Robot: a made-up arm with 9 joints. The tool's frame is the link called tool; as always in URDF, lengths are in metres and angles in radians. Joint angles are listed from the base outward.
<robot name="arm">
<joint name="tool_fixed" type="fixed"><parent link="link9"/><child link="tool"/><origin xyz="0.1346 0.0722 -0.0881" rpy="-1.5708 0 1.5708"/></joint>
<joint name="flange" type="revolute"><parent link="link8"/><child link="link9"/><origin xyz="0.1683 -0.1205 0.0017"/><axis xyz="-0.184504 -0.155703 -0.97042"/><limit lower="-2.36" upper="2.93"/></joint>
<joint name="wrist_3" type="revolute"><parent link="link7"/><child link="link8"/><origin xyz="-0.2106 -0.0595 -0.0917"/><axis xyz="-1 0 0"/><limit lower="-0.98" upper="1.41"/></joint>
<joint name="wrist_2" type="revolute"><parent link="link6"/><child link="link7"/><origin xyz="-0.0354 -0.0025 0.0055"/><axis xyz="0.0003 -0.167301 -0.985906"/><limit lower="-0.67" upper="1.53"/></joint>
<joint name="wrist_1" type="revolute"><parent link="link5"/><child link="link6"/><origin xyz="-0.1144 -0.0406 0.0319"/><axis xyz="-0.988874 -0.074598 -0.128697"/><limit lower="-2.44" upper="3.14"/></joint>
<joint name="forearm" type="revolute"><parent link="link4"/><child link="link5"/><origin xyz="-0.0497 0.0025 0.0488"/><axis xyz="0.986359 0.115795 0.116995"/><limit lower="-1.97" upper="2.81"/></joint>
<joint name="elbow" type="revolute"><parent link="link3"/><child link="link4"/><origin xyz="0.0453 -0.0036 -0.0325"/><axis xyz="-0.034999 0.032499 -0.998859"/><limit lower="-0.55" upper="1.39"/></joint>
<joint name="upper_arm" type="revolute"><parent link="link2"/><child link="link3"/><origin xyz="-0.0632 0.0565 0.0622"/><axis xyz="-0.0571 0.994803 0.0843"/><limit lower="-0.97" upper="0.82"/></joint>
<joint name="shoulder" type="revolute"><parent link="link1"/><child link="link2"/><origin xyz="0.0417 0.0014 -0.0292"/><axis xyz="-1 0 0"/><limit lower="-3.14" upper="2.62"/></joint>
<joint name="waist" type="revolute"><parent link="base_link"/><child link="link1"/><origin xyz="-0.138 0.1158 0.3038"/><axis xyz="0 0 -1"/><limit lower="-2.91" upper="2.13"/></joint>
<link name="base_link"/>
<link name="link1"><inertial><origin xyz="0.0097 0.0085 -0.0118"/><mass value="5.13"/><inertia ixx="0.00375" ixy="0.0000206" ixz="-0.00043" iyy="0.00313" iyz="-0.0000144" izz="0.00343"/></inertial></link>
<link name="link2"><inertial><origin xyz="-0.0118 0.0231 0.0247"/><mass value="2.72"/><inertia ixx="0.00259" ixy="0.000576" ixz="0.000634" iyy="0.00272" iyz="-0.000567" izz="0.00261"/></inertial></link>
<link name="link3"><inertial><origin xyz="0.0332 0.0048 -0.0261"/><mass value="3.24"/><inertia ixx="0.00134" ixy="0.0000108" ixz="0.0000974" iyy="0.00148" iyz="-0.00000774" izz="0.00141"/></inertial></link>
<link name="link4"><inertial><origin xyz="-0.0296 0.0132 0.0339"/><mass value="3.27"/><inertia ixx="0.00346" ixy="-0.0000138" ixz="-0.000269" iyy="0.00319" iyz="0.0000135" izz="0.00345"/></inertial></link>
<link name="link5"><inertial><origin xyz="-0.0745 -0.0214 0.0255"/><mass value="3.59"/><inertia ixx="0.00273" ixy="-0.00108" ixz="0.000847" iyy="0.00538" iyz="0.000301" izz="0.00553"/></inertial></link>
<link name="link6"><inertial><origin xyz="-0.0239 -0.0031 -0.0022"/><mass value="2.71"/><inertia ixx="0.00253" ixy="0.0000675" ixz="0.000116" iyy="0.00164" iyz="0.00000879" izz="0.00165"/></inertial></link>
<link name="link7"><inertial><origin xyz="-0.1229 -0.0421 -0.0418"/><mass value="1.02"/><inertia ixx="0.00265" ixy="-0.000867" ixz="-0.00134" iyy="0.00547" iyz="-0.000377" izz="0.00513"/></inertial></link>
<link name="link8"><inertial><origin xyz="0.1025 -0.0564 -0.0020"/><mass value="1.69"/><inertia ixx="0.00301" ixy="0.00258" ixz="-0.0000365" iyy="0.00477" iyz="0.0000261" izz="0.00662"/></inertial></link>
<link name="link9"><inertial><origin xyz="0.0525 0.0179 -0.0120"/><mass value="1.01"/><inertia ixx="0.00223" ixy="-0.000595" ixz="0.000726" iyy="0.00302" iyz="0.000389" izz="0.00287"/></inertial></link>
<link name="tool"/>
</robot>
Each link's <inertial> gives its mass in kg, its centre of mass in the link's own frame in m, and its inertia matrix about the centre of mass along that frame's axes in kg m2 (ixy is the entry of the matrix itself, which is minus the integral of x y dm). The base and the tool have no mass. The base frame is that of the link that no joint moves.
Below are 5 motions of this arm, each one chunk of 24 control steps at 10 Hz.
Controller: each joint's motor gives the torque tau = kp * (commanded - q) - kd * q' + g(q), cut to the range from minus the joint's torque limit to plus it. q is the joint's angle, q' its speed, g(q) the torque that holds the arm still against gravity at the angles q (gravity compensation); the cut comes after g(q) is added. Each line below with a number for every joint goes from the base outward.
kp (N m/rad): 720 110 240 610 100 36 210 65 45
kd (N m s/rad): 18 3.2 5.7 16 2.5 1.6 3.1 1.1 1.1
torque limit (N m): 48 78 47 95 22 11 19 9.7 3.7
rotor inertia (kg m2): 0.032 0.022 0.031 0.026 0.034 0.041 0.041 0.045 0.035
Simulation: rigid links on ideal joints. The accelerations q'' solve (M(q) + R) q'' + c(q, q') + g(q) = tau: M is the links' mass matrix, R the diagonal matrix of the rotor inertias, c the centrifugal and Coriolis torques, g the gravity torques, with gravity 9.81 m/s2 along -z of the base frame. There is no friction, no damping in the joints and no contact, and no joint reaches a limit. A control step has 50 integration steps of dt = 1/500 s. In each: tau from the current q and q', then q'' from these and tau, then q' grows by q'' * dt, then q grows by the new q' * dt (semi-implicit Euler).
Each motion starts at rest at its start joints. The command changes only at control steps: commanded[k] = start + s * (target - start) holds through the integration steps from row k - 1 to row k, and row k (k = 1, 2, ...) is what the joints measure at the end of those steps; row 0 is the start. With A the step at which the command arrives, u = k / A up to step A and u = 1 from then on. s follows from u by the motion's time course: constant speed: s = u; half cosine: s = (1 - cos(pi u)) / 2; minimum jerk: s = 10 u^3 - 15 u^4 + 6 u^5; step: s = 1 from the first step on.
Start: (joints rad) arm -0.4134 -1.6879 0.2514 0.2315 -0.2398 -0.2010 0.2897 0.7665 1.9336
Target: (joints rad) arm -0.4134 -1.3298 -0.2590 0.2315 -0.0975 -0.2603 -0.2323 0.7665 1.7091
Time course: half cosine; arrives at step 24
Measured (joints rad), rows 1 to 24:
1: -0.4134 -1.6864 0.2493 0.2313 -0.2393 -0.2007 0.2870 0.7667 1.9321
2: -0.4131 -1.6814 0.2423 0.2310 -0.2373 -0.2010 0.2796 0.7668 1.9285
3: -0.4127 -1.6730 0.2305 0.2309 -0.2340 -0.2027 0.2682 0.7665 1.9233
4: -0.4124 -1.6618 0.2150 0.2307 -0.2296 -0.2050 0.2525 0.7664 1.9162
5: -0.4122 -1.6482 0.1960 0.2305 -0.2243 -0.2072 0.2329 0.7664 1.9075
6: -0.4120 -1.6322 0.1734 0.2303 -0.2179 -0.2098 0.2098 0.7664 1.8974
7: -0.4117 -1.6139 0.1477 0.2301 -0.2106 -0.2130 0.1837 0.7663 1.8860
8: -0.4116 -1.5938 0.1194 0.2300 -0.2026 -0.2165 0.1548 0.7662 1.8734
9: -0.4114 -1.5723 0.0891 0.2298 -0.1939 -0.2202 0.1238 0.7662 1.8600
10: -0.4114 -1.5497 0.0571 0.2297 -0.1849 -0.2241 0.0911 0.7662 1.8459
11: -0.4113 -1.5264 0.0241 0.2296 -0.1755 -0.2282 0.0574 0.7662 1.8314
12: -0.4113 -1.5028 -0.0094 0.2295 -0.1660 -0.2323 0.0232 0.7662 1.8168
13: -0.4114 -1.4794 -0.0428 0.2295 -0.1565 -0.2364 -0.0110 0.7662 1.8022
14: -0.4114 -1.4564 -0.0755 0.2295 -0.1473 -0.2404 -0.0444 0.7662 1.7879
15: -0.4115 -1.4344 -0.1069 0.2296 -0.1384 -0.2442 -0.0765 0.7663 1.7742
16: -0.4117 -1.4136 -0.1366 0.2297 -0.1301 -0.2478 -0.1069 0.7663 1.7613
17: -0.4118 -1.3945 -0.1640 0.2298 -0.1225 -0.2511 -0.1349 0.7663 1.7494
18: -0.4120 -1.3774 -0.1887 0.2299 -0.1157 -0.2539 -0.1601 0.7663 1.7387
19: -0.4122 -1.3626 -0.2102 0.2301 -0.1098 -0.2564 -0.1821 0.7663 1.7294
20: -0.4124 -1.3502 -0.2282 0.2304 -0.1049 -0.2584 -0.2004 0.7663 1.7218
21: -0.4126 -1.3406 -0.2423 0.2306 -0.1012 -0.2600 -0.2148 0.7663 1.7158
22: -0.4128 -1.3339 -0.2523 0.2309 -0.0986 -0.2610 -0.2251 0.7663 1.7116
23: -0.4130 -1.3302 -0.2581 0.2312 -0.0972 -0.2615 -0.2310 0.7663 1.7093
24: -0.4132 -1.3295 -0.2596 0.2314 -0.0970 -0.2615 -0.2325 0.7662 1.7089

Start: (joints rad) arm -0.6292 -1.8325 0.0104 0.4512 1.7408 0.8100 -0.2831 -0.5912 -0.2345
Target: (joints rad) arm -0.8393 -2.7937 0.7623 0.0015 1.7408 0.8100 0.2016 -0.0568 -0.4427
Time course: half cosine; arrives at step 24
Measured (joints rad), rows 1 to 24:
1: -0.6300 -1.8365 0.0135 0.4492 1.7410 0.8095 -0.2810 -0.5883 -0.2355
2: -0.6330 -1.8502 0.0244 0.4434 1.7404 0.8088 -0.2743 -0.5806 -0.2385
3: -0.6382 -1.8733 0.0428 0.4338 1.7390 0.8090 -0.2632 -0.5685 -0.2435
4: -0.6447 -1.9030 0.0663 0.4206 1.7380 0.8094 -0.2486 -0.5521 -0.2499
5: -0.6526 -1.9393 0.0948 0.4042 1.7375 0.8094 -0.2306 -0.5318 -0.2578
6: -0.6620 -1.9826 0.1289 0.3847 1.7369 0.8089 -0.2090 -0.5081 -0.2672
7: -0.6727 -2.0317 0.1675 0.3625 1.7364 0.8085 -0.1846 -0.4812 -0.2778
8: -0.6843 -2.0853 0.2097 0.3379 1.7360 0.8082 -0.1578 -0.4514 -0.2894
9: -0.6968 -2.1427 0.2550 0.3114 1.7358 0.8080 -0.1289 -0.4195 -0.3018
10: -0.7099 -2.2030 0.3027 0.2834 1.7357 0.8076 -0.0985 -0.3860 -0.3149
11: -0.7234 -2.2651 0.3517 0.2545 1.7357 0.8072 -0.0671 -0.3514 -0.3284
12: -0.7370 -2.3279 0.4014 0.2250 1.7357 0.8069 -0.0352 -0.3162 -0.3421
13: -0.7505 -2.3904 0.4508 0.1956 1.7358 0.8068 -0.0035 -0.2812 -0.3557
14: -0.7637 -2.4515 0.4990 0.1667 1.7360 0.8067 0.0276 -0.2470 -0.3690
15: -0.7763 -2.5102 0.5452 0.1388 1.7363 0.8068 0.0575 -0.2140 -0.3818
16: -0.7882 -2.5657 0.5886 0.1125 1.7365 0.8071 0.0856 -0.1830 -0.3939
17: -0.7992 -2.6169 0.6284 0.0880 1.7368 0.8074 0.1115 -0.1543 -0.4050
18: -0.8092 -2.6630 0.6641 0.0659 1.7372 0.8079 0.1349 -0.1286 -0.4149
19: -0.8179 -2.7032 0.6950 0.0466 1.7375 0.8085 0.1551 -0.1063 -0.4235
20: -0.8253 -2.7369 0.7205 0.0304 1.7379 0.8091 0.1721 -0.0877 -0.4307
21: -0.8312 -2.7634 0.7404 0.0175 1.7384 0.8098 0.1854 -0.0731 -0.4363
22: -0.8355 -2.7821 0.7543 0.0083 1.7388 0.8103 0.1949 -0.0629 -0.4402
23: -0.8382 -2.7929 0.7619 0.0028 1.7393 0.8109 0.2003 -0.0572 -0.4424
24: -0.8391 -2.7953 0.7632 0.0011 1.7398 0.8113 0.2017 -0.0561 -0.4429

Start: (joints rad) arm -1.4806 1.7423 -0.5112 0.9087 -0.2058 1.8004 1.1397 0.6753 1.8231
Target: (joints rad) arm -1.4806 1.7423 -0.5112 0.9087 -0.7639 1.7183 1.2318 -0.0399 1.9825
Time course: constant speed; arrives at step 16
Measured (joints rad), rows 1 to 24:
1: -1.4803 1.7450 -0.5100 0.9090 -0.2446 1.7941 1.1455 0.6145 1.8368
2: -1.4801 1.7439 -0.5094 0.9083 -0.2791 1.7923 1.1520 0.5731 1.8457
3: -1.4801 1.7427 -0.5098 0.9091 -0.3145 1.7863 1.1570 0.5298 1.8558
4: -1.4800 1.7425 -0.5094 0.9087 -0.3489 1.7809 1.1631 0.4832 1.8656
5: -1.4801 1.7432 -0.5096 0.9088 -0.3839 1.7758 1.1688 0.4397 1.8757
6: -1.4801 1.7438 -0.5097 0.9087 -0.4187 1.7706 1.1746 0.3948 1.8857
7: -1.4801 1.7436 -0.5096 0.9087 -0.4534 1.7653 1.1803 0.3500 1.8956
8: -1.4800 1.7432 -0.5095 0.9088 -0.4884 1.7603 1.1860 0.3055 1.9055
9: -1.4800 1.7430 -0.5094 0.9088 -0.5233 1.7552 1.1917 0.2607 1.9154
10: -1.4800 1.7432 -0.5094 0.9088 -0.5581 1.7500 1.1975 0.2161 1.9253
11: -1.4800 1.7434 -0.5095 0.9088 -0.5929 1.7448 1.2032 0.1715 1.9353
12: -1.4800 1.7435 -0.5094 0.9088 -0.6277 1.7396 1.2090 0.1268 1.9452
13: -1.4800 1.7433 -0.5094 0.9088 -0.6626 1.7345 1.2147 0.0821 1.9551
14: -1.4800 1.7432 -0.5093 0.9088 -0.6975 1.7294 1.2204 0.0374 1.9651
15: -1.4800 1.7432 -0.5093 0.9088 -0.7323 1.7242 1.2261 -0.0073 1.9750
16: -1.4800 1.7433 -0.5093 0.9088 -0.7672 1.7190 1.2319 -0.0520 1.9849
17: -1.4803 1.7378 -0.5105 0.9089 -0.7643 1.7216 1.2317 -0.0367 1.9815
18: -1.4805 1.7406 -0.5110 0.9091 -0.7646 1.7191 1.2313 -0.0406 1.9823
19: -1.4807 1.7437 -0.5114 0.9083 -0.7633 1.7179 1.2323 -0.0401 1.9828
20: -1.4809 1.7445 -0.5119 0.9087 -0.7635 1.7168 1.2319 -0.0391 1.9827
21: -1.4807 1.7431 -0.5113 0.9087 -0.7638 1.7179 1.2319 -0.0399 1.9825
22: -1.4805 1.7412 -0.5109 0.9087 -0.7641 1.7187 1.2317 -0.0401 1.9824
23: -1.4805 1.7410 -0.5109 0.9088 -0.7642 1.7190 1.2317 -0.0401 1.9824
24: -1.4806 1.7421 -0.5112 0.9087 -0.7639 1.7186 1.2318 -0.0399 1.9825

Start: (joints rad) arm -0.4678 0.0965 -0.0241 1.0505 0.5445 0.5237 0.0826 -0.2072 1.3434
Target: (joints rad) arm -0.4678 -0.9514 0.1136 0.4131 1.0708 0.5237 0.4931 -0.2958 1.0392
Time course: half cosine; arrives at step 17
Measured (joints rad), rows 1 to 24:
1: -0.4679 0.0893 -0.0237 1.0452 0.5503 0.5231 0.0861 -0.2085 1.3408
2: -0.4686 0.0624 -0.0214 1.0285 0.5666 0.5203 0.0958 -0.2125 1.3326
3: -0.4695 0.0133 -0.0156 1.0015 0.5897 0.5183 0.1118 -0.2172 1.3194
4: -0.4700 -0.0520 -0.0065 0.9655 0.6181 0.5206 0.1343 -0.2213 1.3023
5: -0.4706 -0.1283 0.0040 0.9214 0.6535 0.5241 0.1616 -0.2267 1.2813
6: -0.4712 -0.2134 0.0152 0.8708 0.6955 0.5247 0.1931 -0.2342 1.2570
7: -0.4714 -0.3057 0.0271 0.8157 0.7418 0.5231 0.2281 -0.2426 1.2305
8: -0.4714 -0.4026 0.0400 0.7577 0.7900 0.5219 0.2652 -0.2508 1.2027
9: -0.4715 -0.5006 0.0534 0.6987 0.8382 0.5221 0.3029 -0.2586 1.1745
10: -0.4715 -0.5958 0.0664 0.6407 0.8855 0.5227 0.3401 -0.2662 1.1470
11: -0.4713 -0.6848 0.0783 0.5860 0.9304 0.5226 0.3756 -0.2736 1.1208
12: -0.4709 -0.7649 0.0888 0.5362 0.9714 0.5219 0.4082 -0.2804 1.0972
13: -0.4704 -0.8337 0.0980 0.4931 1.0066 0.5215 0.4367 -0.2860 1.0767
14: -0.4700 -0.8887 0.1055 0.4582 1.0349 0.5218 0.4601 -0.2904 1.0602
15: -0.4695 -0.9280 0.1108 0.4326 1.0554 0.5223 0.4777 -0.2935 1.0482
16: -0.4689 -0.9502 0.1139 0.4172 1.0676 0.5226 0.4888 -0.2953 1.0410
17: -0.4683 -0.9548 0.1146 0.4126 1.0710 0.5228 0.4930 -0.2956 1.0390
18: -0.4678 -0.9510 0.1135 0.4132 1.0707 0.5237 0.4932 -0.2957 1.0393
19: -0.4676 -0.9503 0.1129 0.4132 1.0711 0.5241 0.4930 -0.2961 1.0392
20: -0.4678 -0.9517 0.1137 0.4131 1.0709 0.5234 0.4931 -0.2959 1.0392
21: -0.4679 -0.9518 0.1139 0.4131 1.0706 0.5236 0.4931 -0.2956 1.0393
22: -0.4678 -0.9513 0.1135 0.4131 1.0707 0.5240 0.4930 -0.2958 1.0392
23: -0.4678 -0.9512 0.1135 0.4131 1.0709 0.5237 0.4931 -0.2959 1.0392
24: -0.4678 -0.9515 0.1136 0.4131 1.0709 0.5235 0.4931 -0.2958 1.0392

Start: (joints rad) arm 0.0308 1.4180 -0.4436 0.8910 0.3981 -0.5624 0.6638 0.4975 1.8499
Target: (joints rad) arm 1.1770 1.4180 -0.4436 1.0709 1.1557 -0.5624 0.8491 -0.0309 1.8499
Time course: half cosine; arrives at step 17
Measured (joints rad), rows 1 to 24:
1: 0.0406 1.4203 -0.4438 0.8931 0.4043 -0.5616 0.6660 0.4915 1.8497
2: 0.0698 1.4227 -0.4438 0.8988 0.4232 -0.5611 0.6722 0.4754 1.8494
3: 0.1175 1.4202 -0.4430 0.9075 0.4539 -0.5617 0.6818 0.4520 1.8495
4: 0.1820 1.4153 -0.4416 0.9189 0.4952 -0.5624 0.6944 0.4215 1.8500
5: 0.2607 1.4119 -0.4409 0.9325 0.5465 -0.5629 0.7087 0.3840 1.8503
6: 0.3509 1.4111 -0.4408 0.9476 0.6061 -0.5632 0.7242 0.3409 1.8505
7: 0.4497 1.4110 -0.4408 0.9637 0.6716 -0.5630 0.7407 0.2943 1.8507
8: 0.5539 1.4100 -0.4407 0.9806 0.7406 -0.5627 0.7578 0.2457 1.8511
9: 0.6598 1.4080 -0.4406 0.9975 0.8109 -0.5630 0.7750 0.1964 1.8516
10: 0.7638 1.4065 -0.4407 1.0139 0.8802 -0.5636 0.7914 0.1482 1.8519
11: 0.8623 1.4061 -0.4410 1.0291 0.9460 -0.5639 0.8064 0.1029 1.8520
12: 0.9520 1.4068 -0.4414 1.0425 1.0059 -0.5638 0.8197 0.0623 1.8520
13: 1.0298 1.4079 -0.4418 1.0539 1.0579 -0.5636 0.8310 0.0275 1.8517
14: 1.0931 1.4089 -0.4422 1.0627 1.1001 -0.5637 0.8399 -0.0002 1.8514
15: 1.1398 1.4100 -0.4426 1.0688 1.1312 -0.5640 0.8463 -0.0198 1.8510
16: 1.1682 1.4113 -0.4429 1.0719 1.1501 -0.5643 0.8498 -0.0307 1.8505
17: 1.1774 1.4127 -0.4431 1.0718 1.1561 -0.5647 0.8503 -0.0326 1.8501
18: 1.1770 1.4163 -0.4434 1.0709 1.1557 -0.5636 0.8493 -0.0306 1.8500
19: 1.1769 1.4207 -0.4438 1.0707 1.1556 -0.5614 0.8486 -0.0304 1.8498
20: 1.1769 1.4213 -0.4439 1.0708 1.1556 -0.5607 0.8486 -0.0305 1.8497
21: 1.1770 1.4187 -0.4436 1.0708 1.1556 -0.5617 0.8491 -0.0307 1.8499
22: 1.1771 1.4163 -0.4434 1.0710 1.1558 -0.5631 0.8494 -0.0312 1.8500
23: 1.1771 1.4161 -0.4434 1.0710 1.1558 -0.5635 0.8494 -0.0312 1.8500
24: 1.1770 1.4177 -0.4436 1.0709 1.1557 -0.5627 0.8491 -0.0309 1.8499

